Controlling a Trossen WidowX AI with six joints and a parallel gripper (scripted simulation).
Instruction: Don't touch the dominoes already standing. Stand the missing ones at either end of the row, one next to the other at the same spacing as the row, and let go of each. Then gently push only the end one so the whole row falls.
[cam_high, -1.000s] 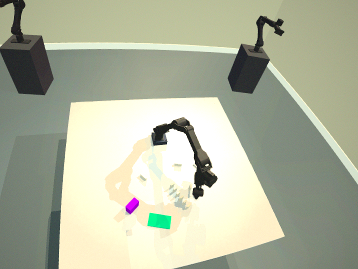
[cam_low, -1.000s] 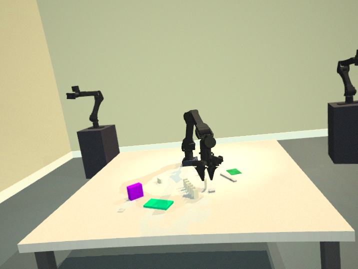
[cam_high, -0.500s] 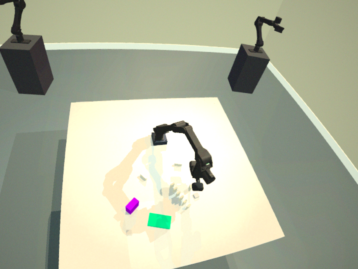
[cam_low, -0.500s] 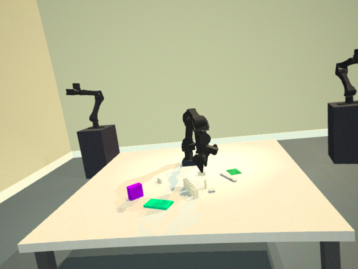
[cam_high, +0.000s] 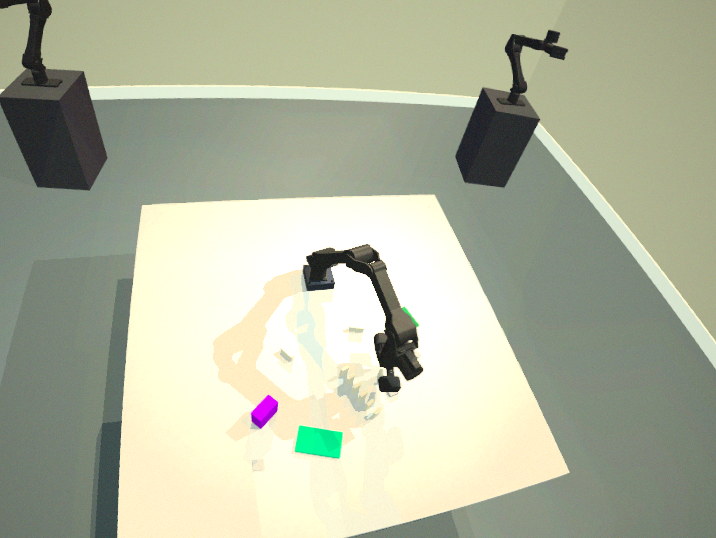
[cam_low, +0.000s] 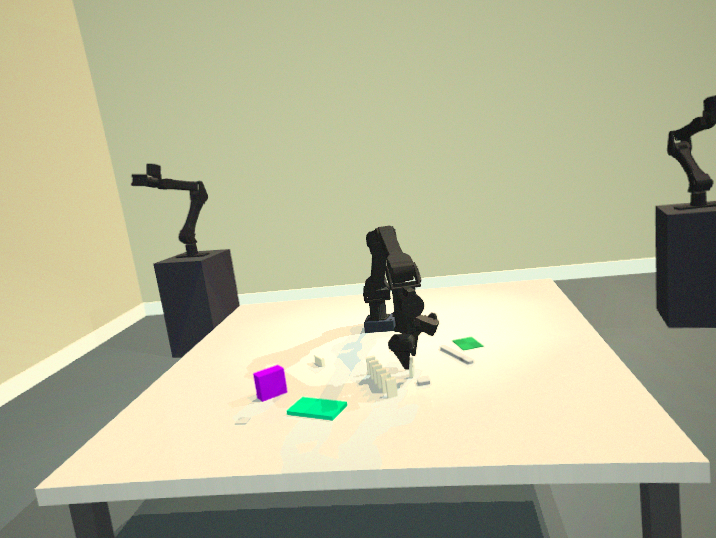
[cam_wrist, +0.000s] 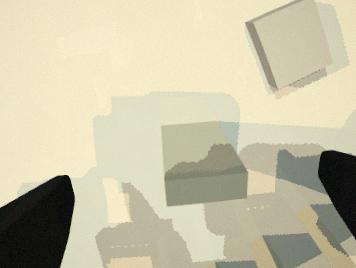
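The long bar lies 14 cm behind my gripper tip, 10 cm to the left of it and 3 cm below it. From my gripper tip the other things lie so: small green pad (23 cm behind, 12 cm to the left, 4 cm below); then flat teal plate (21 cm ahead, 19 cm to the right, 3 cm below); then purple block (13 cm ahead, 35 cm to the right).
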